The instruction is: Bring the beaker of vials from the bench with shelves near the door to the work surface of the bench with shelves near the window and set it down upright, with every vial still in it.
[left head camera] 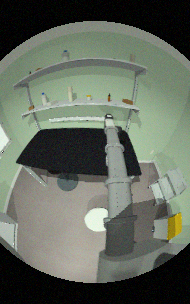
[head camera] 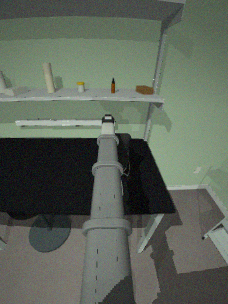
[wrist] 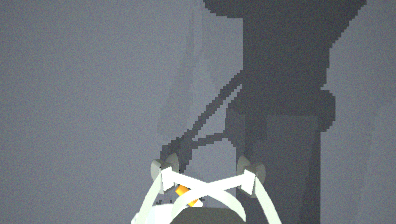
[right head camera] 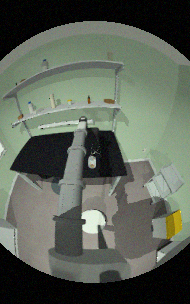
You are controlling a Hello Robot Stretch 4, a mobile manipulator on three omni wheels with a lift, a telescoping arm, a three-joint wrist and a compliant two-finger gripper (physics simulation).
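Observation:
The beaker (right head camera: pixel 92 161) stands upright on the black work surface (head camera: pixel 50 170) (left head camera: pixel 65 150) (right head camera: pixel 45 152) of the bench with shelves, towards its front edge. In the wrist view part of the whitish beaker (wrist: pixel 154 215) shows at the bottom left, with an orange vial (wrist: pixel 187 195) beside the finger strips. My gripper (right head camera: pixel 95 150) (wrist: pixel 207 166) is partly open, its fingertips apart with nothing between them. It is just behind the beaker in the right head view. The arm hides the gripper in the head view. The number of vials cannot be made out.
The lower shelf (head camera: pixel 60 98) above the bench holds a tall cream cylinder (head camera: pixel 48 78), a yellow-capped jar (head camera: pixel 81 87), a brown bottle (head camera: pixel 113 86) and a brown block (head camera: pixel 145 90). A white disc (left head camera: pixel 96 219) (right head camera: pixel 94 221) lies on the floor. A yellow-sided box (left head camera: pixel 174 226) stands at the right.

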